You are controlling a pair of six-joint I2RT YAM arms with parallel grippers.
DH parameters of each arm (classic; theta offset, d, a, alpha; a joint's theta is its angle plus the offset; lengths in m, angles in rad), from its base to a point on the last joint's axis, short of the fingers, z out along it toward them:
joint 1: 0 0.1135 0.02 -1.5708
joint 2: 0 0 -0.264 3.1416
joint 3: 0.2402 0 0.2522 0
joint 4: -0.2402 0 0.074 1.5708
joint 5: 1.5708 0 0 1.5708
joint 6: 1.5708 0.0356 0 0
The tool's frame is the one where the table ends.
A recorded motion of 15 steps. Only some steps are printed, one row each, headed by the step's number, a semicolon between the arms.
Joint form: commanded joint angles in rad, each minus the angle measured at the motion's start. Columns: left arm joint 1, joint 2, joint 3, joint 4, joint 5, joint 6; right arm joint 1, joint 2, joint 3, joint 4, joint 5, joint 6.
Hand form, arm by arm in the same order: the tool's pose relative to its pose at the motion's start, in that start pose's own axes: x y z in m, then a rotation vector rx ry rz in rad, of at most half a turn. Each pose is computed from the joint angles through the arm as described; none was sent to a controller.
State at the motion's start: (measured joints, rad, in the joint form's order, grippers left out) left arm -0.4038 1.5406 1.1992 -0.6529 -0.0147 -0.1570; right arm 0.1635 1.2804 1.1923 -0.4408 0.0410 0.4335
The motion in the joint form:
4: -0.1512 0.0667 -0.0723 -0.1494 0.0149 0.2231; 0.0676 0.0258 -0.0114 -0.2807 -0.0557 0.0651
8: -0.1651 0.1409 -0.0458 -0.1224 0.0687 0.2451; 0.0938 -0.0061 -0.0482 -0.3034 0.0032 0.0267
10: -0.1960 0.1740 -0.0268 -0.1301 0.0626 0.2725; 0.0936 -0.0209 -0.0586 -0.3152 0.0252 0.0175
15: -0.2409 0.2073 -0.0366 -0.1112 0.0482 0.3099; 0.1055 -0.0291 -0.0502 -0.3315 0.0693 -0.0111
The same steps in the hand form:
4: 0.0500 -0.0397 0.0282 0.0655 0.2915 0.3613; 0.0423 0.0032 0.0036 0.0464 0.3318 0.0172
8: 0.0479 -0.0488 0.0466 0.1258 0.3177 0.3879; 0.0531 0.0024 -0.0029 0.0858 0.3384 -0.0491
10: 0.0495 -0.0593 0.0526 0.1345 0.3382 0.4446; 0.0550 0.0000 -0.0064 0.1071 0.3352 -0.0625
15: 0.0589 -0.0725 0.0625 0.1422 0.3594 0.5260; 0.0538 0.0017 -0.0106 0.1325 0.3199 -0.1061

